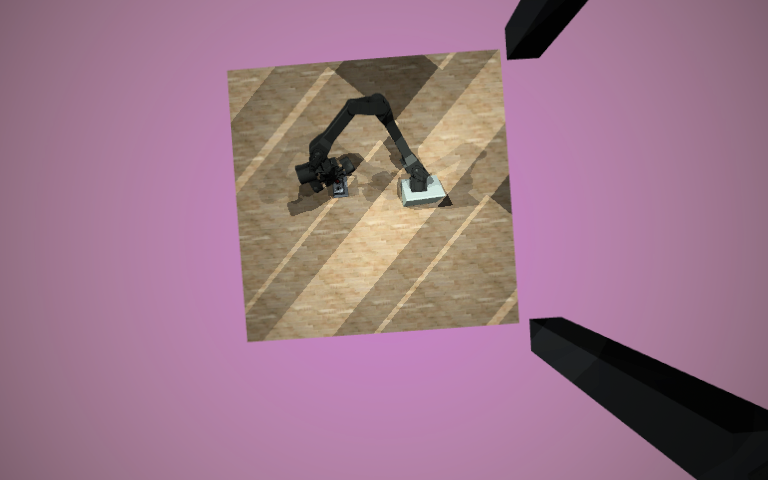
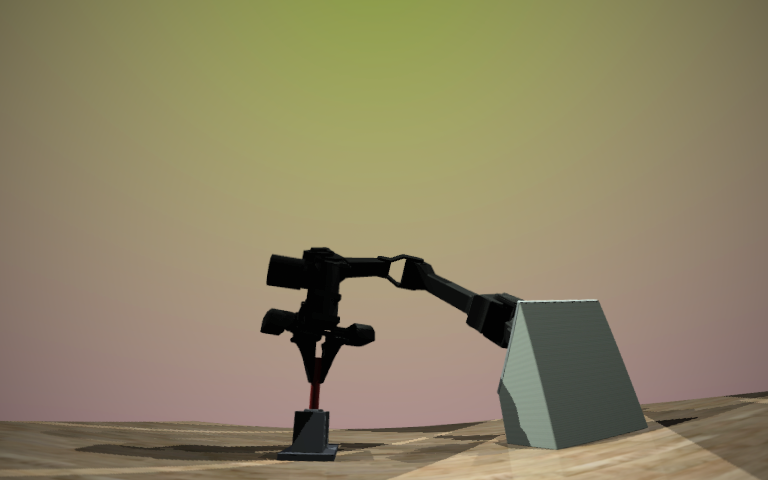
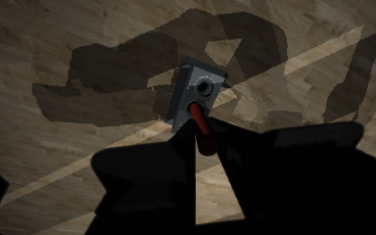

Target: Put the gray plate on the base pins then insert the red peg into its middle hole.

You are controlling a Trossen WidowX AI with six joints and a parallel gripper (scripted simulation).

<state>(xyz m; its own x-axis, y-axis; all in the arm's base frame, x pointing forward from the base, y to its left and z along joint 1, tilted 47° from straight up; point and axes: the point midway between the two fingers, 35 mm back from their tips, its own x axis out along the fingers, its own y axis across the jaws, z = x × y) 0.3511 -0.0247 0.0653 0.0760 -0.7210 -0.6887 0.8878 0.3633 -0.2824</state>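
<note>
The red peg lies right at my gripper tip. Also, from my gripper tip: gray plate: 5 cm below.
</note>
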